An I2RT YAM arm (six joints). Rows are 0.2 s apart.
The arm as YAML. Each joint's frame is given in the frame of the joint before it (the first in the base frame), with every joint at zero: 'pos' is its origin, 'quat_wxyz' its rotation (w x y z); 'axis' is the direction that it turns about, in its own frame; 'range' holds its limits. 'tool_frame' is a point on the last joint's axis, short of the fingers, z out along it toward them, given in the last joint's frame.
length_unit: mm
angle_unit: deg
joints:
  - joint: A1
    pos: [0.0, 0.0, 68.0]
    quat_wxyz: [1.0, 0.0, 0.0, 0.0]
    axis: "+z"
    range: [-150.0, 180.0]
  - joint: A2
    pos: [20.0, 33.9, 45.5]
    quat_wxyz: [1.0, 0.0, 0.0, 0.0]
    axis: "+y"
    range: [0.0, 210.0]
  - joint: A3
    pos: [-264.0, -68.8, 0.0]
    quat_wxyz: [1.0, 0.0, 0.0, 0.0]
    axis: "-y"
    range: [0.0, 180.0]
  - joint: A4
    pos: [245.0, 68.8, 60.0]
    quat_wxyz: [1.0, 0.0, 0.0, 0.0]
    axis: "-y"
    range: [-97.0, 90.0]
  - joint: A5
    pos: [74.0, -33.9, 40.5]
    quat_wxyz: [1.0, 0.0, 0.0, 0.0]
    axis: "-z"
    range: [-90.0, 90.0]
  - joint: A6
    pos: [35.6, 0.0, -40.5]
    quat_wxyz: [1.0, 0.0, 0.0, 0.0]
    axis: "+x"
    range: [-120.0, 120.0]
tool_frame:
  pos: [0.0, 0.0, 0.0]
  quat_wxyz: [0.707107, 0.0, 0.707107, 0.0]
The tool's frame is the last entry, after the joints.
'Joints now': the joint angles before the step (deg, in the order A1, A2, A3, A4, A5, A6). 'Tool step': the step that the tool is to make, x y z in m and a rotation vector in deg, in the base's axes. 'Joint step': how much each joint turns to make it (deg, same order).
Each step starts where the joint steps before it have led.
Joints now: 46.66, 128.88, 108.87, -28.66, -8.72, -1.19
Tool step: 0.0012, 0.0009, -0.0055, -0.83, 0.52, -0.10
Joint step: -0.01, 0.86, 0.45, -0.57, 0.20, -0.06
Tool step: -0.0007, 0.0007, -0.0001, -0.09, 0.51, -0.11
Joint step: 0.10, 0.14, 0.31, -0.53, -0.10, 0.37
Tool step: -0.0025, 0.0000, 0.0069, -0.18, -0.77, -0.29
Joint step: 0.27, -0.77, 0.19, -0.57, 0.88, -0.02
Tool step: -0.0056, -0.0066, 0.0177, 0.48, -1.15, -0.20
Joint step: -0.01, -2.99, -1.18, -0.70, 0.51, -0.19
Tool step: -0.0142, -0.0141, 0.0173, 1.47, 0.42, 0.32
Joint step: 0.01, -5.54, -5.06, 0.40, -1.18, 0.65
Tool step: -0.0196, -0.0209, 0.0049, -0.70, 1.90, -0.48
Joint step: -0.02, -6.31, -7.78, -0.20, -0.38, 0.96
